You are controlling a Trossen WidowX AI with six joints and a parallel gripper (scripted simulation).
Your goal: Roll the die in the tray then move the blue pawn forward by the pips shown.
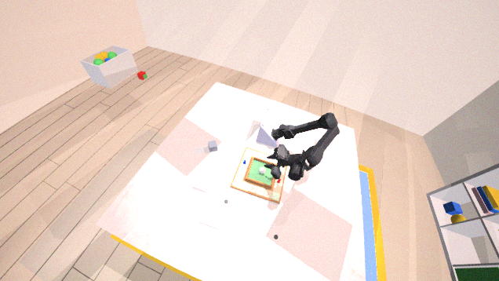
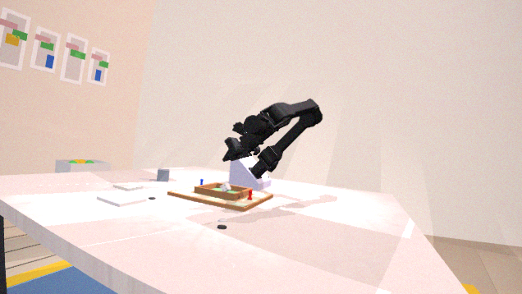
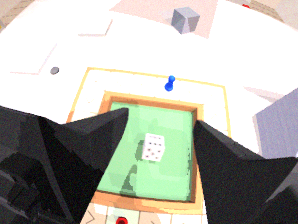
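My gripper tip is 12 cm above the green tray.
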